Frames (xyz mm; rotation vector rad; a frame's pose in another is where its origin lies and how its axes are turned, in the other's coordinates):
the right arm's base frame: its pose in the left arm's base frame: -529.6 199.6 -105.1 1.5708 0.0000 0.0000
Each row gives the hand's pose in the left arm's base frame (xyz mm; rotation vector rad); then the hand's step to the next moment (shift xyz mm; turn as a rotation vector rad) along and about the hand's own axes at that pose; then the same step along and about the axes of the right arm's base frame.
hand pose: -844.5 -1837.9 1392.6 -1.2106 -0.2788 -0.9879
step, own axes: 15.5 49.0 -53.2 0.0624 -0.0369 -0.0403
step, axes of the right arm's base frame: 29.8 -41.8 53.3 -0.0045 0.0499 0.0661
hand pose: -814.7 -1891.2 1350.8 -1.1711 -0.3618 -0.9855
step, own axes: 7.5 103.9 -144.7 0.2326 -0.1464 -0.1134
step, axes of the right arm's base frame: 52.7 -113.8 126.8 -0.0150 0.2057 0.2141
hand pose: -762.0 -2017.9 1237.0 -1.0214 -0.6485 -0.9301
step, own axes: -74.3 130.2 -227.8 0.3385 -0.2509 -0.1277
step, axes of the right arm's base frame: 87.5 -206.4 155.3 -0.0565 0.3303 0.2856
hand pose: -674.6 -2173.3 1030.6 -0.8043 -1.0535 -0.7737
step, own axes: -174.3 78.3 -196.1 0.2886 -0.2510 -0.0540
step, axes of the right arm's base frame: 98.8 -234.0 102.4 -0.1034 0.3040 0.2147
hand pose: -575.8 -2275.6 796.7 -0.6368 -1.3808 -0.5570
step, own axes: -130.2 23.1 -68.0 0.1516 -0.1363 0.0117
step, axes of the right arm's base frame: 49.5 -136.5 32.2 -0.0858 0.1631 0.0879
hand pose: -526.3 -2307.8 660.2 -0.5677 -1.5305 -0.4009
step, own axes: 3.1 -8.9 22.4 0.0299 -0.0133 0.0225
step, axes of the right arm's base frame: -23.4 2.9 -6.0 -0.0255 0.0299 -0.0053
